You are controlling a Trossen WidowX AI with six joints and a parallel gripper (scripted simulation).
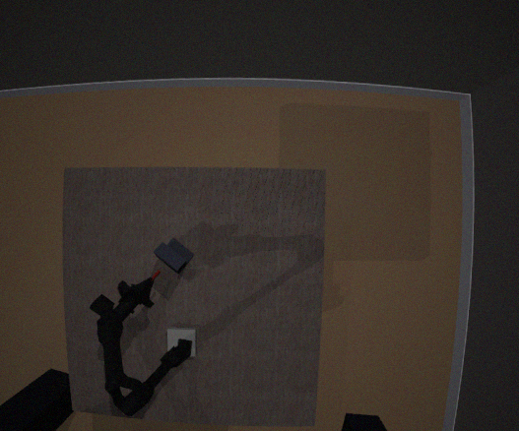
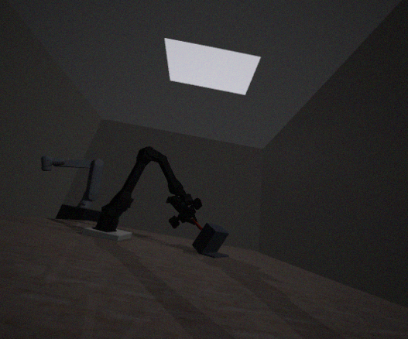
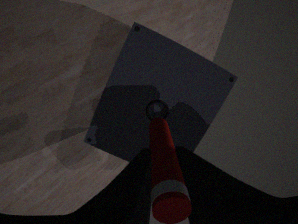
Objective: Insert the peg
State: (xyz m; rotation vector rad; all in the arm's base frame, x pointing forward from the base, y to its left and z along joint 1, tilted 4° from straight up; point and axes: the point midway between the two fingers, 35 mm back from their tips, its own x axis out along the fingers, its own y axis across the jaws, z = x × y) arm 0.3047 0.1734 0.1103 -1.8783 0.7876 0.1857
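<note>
My gripper tip is now 8 cm short of the sloped panel, 4 cm to the left of it and 5 cm above it. The rest, counted from my gripper tip: peg (1 cm behind, 1 cm to the left, 1 cm above).
</note>
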